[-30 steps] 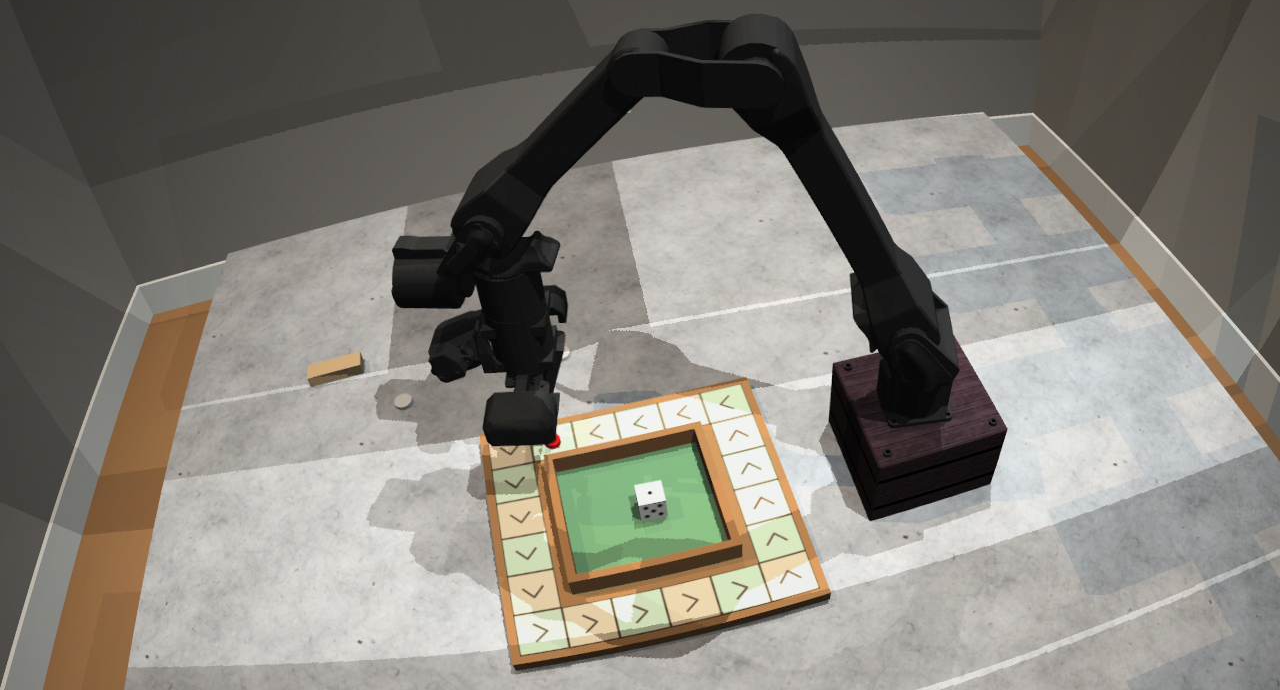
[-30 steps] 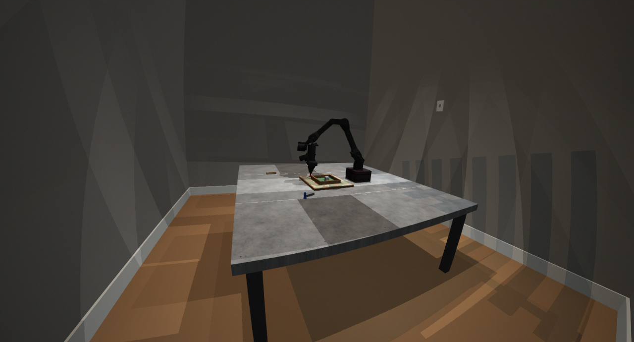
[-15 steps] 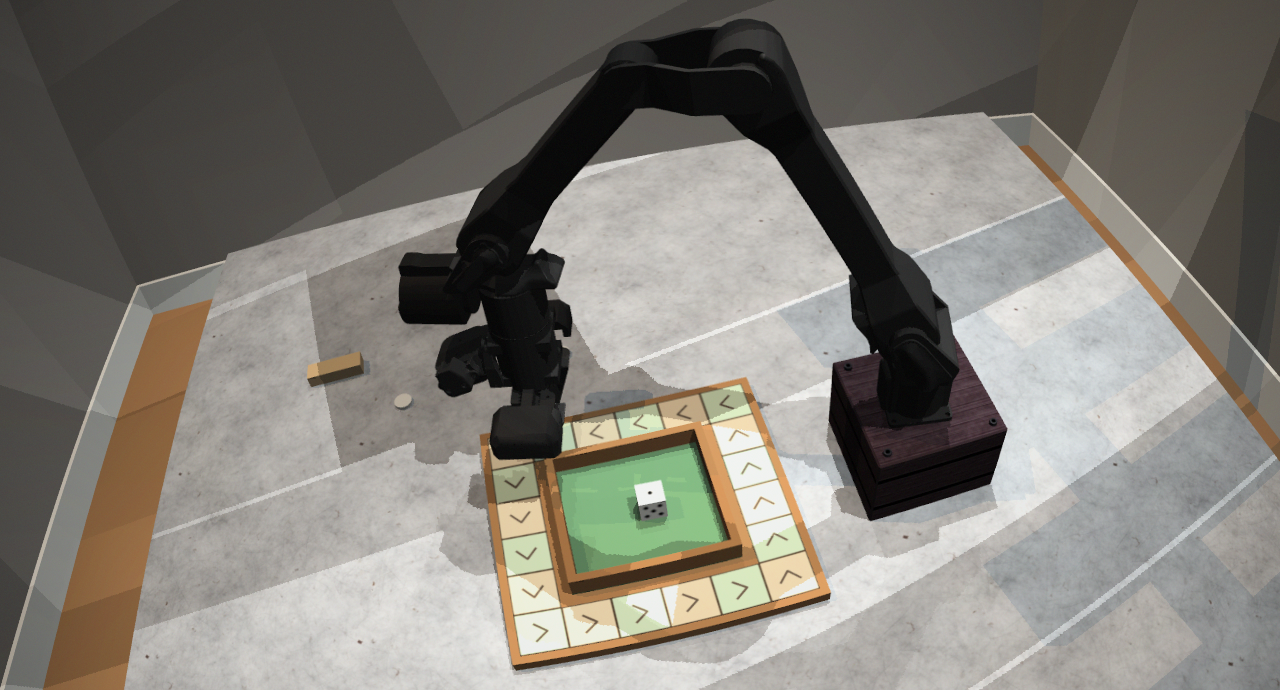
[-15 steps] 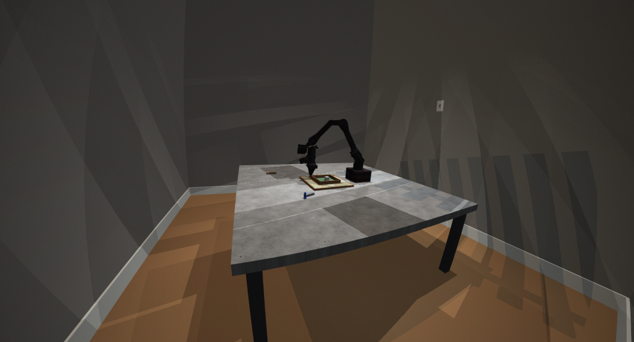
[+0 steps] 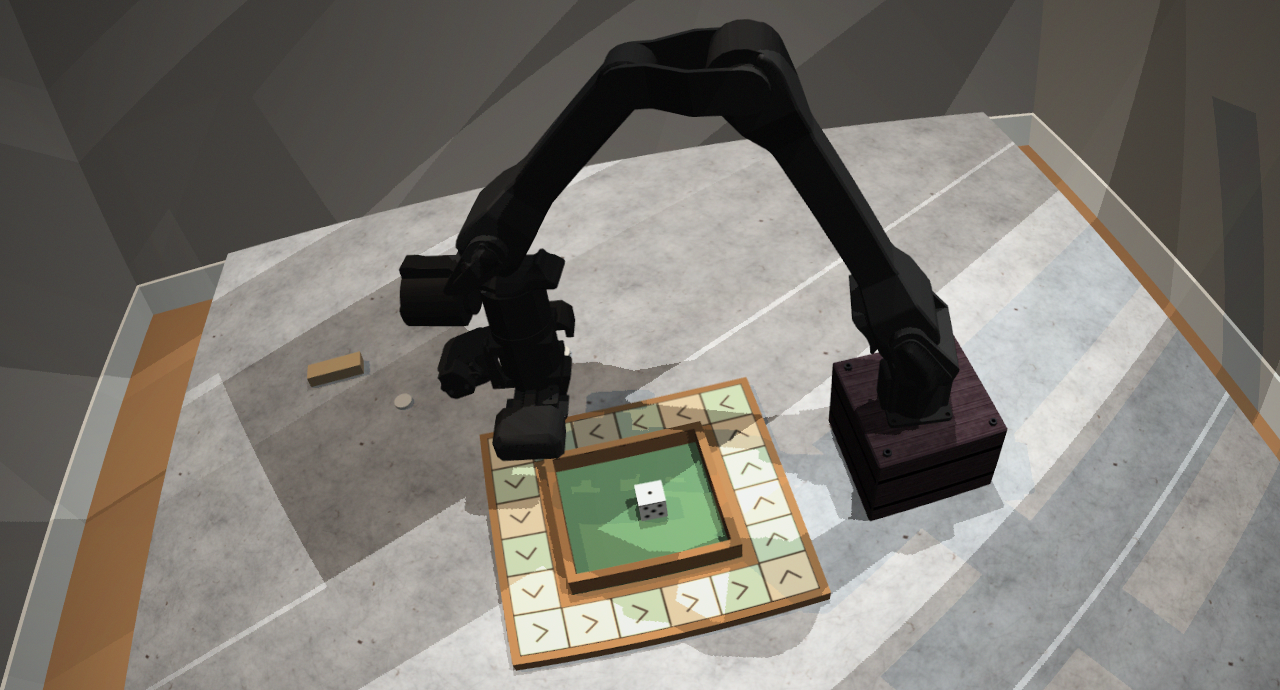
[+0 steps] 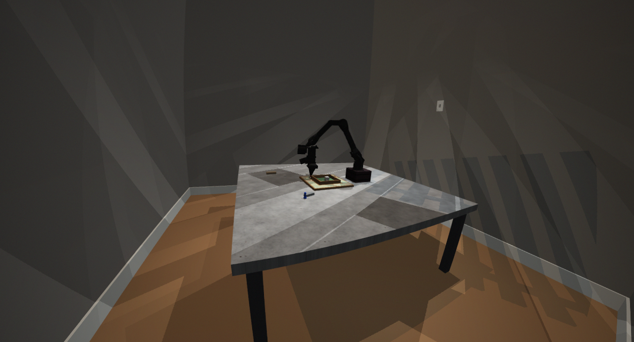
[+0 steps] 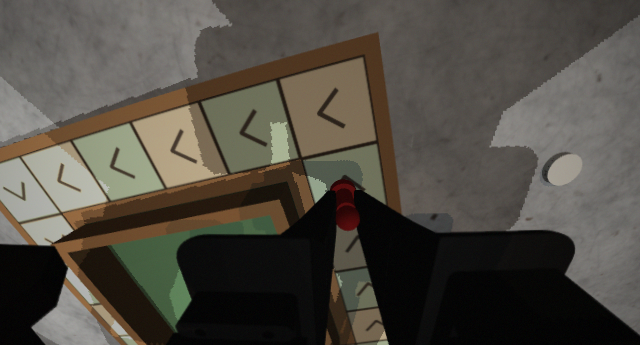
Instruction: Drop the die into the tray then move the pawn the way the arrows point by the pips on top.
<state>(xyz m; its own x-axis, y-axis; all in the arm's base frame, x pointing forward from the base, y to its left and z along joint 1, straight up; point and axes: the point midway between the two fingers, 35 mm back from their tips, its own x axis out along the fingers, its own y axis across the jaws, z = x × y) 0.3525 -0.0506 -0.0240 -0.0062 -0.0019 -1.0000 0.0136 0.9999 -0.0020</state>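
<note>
The white die lies 100 mm behind my gripper tip and 90 mm to the left of it. The rest, counted from my gripper tip: red pawn (right at my gripper tip); then green dice tray (100 mm to the left, 90 mm behind, 20 mm below); then tan wooden block (290 mm ahead, 140 mm to the right, 20 mm below).
</note>
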